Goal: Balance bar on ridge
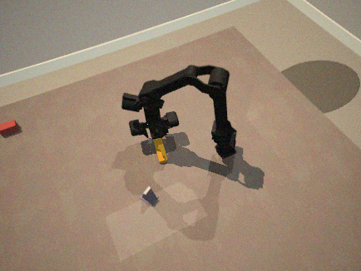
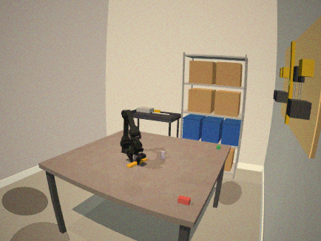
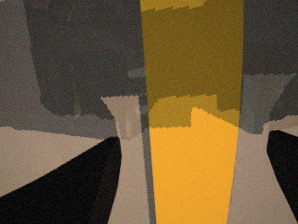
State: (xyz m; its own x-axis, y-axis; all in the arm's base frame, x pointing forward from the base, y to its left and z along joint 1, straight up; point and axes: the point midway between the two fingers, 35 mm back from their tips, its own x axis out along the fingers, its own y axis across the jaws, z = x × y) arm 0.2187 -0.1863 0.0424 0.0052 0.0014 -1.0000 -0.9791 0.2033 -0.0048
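My gripper tip is now 30 mm to the right of the yellow bar. The rest, counted from my gripper tip: red block 520 mm ahead, 310 mm to the right, 10 mm above; small green block 520 mm ahead, 690 mm to the left, 10 mm above.
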